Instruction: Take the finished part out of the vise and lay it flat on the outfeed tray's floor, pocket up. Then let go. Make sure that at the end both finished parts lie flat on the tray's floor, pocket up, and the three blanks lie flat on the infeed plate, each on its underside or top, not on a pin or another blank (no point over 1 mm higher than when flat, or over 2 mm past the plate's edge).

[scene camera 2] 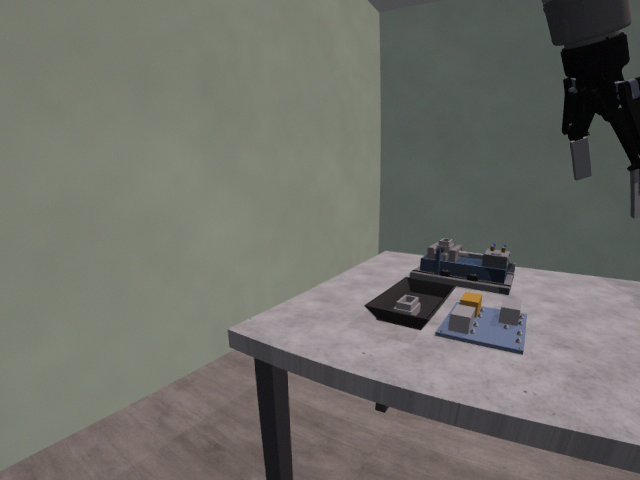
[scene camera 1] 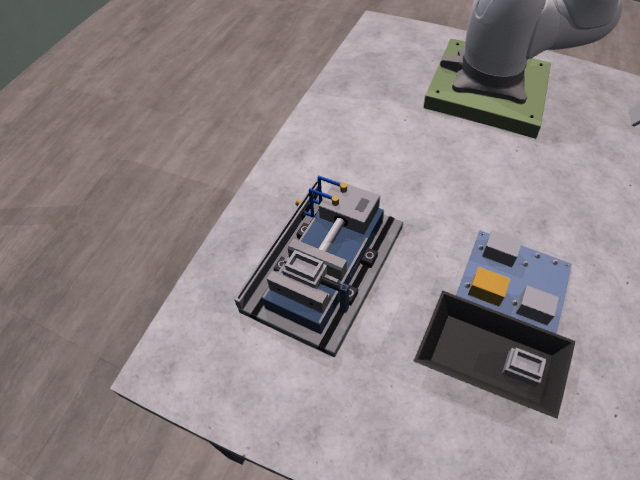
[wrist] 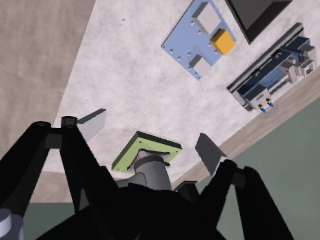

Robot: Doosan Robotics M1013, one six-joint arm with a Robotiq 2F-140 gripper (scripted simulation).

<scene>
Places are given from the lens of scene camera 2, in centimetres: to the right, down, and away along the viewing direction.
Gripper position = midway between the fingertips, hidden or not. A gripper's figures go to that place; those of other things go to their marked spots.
my gripper point(scene camera 2: 608, 193): 42, -7, 38
blue fixture plate point(scene camera 2: 490, 333): 34, 18, 59
</scene>
